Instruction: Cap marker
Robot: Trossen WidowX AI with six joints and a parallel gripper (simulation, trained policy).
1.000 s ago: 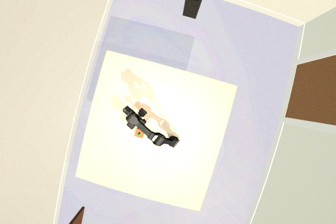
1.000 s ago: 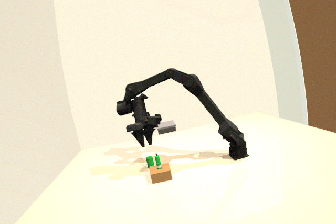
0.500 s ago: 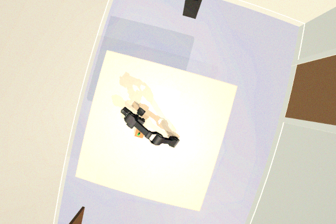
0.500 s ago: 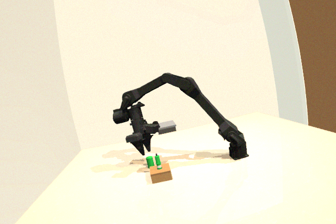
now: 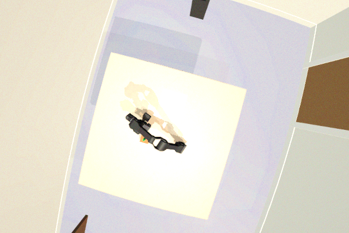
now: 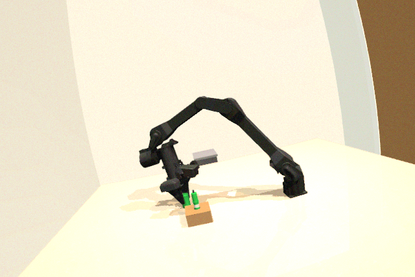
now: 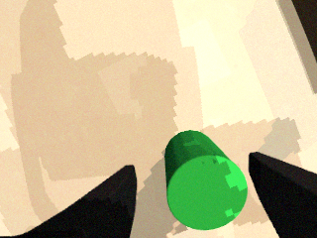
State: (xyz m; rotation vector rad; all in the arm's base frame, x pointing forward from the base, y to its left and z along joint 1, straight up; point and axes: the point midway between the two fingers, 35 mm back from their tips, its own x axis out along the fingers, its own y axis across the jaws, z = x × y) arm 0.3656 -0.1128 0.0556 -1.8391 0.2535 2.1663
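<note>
Right now my gripper tip is 4 cm past the holder block and 13 cm to the right of it. Round my gripper tip: green cap (right at my gripper tip).
</note>
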